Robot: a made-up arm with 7 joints. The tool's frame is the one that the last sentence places.
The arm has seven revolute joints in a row. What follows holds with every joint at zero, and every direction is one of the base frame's. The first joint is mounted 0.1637 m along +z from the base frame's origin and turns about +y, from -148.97 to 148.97 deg. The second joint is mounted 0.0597 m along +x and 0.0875 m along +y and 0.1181 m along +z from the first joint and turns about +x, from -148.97 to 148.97 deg. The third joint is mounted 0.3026 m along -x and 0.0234 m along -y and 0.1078 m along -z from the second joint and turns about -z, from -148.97 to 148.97 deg. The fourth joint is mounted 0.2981 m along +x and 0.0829 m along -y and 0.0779 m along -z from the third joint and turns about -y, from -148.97 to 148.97 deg. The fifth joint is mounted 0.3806 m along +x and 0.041 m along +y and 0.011 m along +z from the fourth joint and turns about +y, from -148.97 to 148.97 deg. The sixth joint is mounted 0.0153 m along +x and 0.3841 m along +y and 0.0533 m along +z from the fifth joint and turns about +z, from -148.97 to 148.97 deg. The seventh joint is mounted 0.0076 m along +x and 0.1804 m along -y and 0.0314 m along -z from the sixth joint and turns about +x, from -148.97 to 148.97 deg. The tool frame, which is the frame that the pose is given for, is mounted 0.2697 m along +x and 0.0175 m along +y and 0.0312 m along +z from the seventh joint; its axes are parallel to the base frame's.
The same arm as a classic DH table. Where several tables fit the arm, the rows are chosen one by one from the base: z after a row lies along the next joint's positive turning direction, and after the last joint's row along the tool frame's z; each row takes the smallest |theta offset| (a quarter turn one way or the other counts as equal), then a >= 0, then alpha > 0; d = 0 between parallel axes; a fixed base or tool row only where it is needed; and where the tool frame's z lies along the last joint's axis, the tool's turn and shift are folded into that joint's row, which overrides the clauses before.
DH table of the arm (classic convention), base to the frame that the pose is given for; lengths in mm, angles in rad. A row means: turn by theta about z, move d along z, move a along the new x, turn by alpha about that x. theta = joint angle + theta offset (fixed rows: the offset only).
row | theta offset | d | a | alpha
base (fixed) | 0 | 163.7 | 0 | -1.5708
joint 1 | -1.5708 | 87.5 | 118.1 | -1.5708
joint 2 | 1.5708 | -242.9 | 23.4 | -1.5708
joint 3 | -1.5708 | 185.7 | 298.1 | -1.5708
joint 4 | 0.0289 | 0 | 380.8 | 3.1416
joint 5 | 0.0289 | 342.2 | 15.3 | 1.5708
joint 6 | -1.5708 | 21.9 | 180.4 | -1.5708
joint 7 | 0 | 277.3 | -17.5 | 1.5708
tool (fixed) | 1.5708 | 31.2 | 0 | 0
Joint limits (rad, base to tool): -2.6..2.6 -2.6..2.6 -2.6..2.6 -2.6..2.6 -2.6..2.6 -2.6..2.6 -2.6..2.6

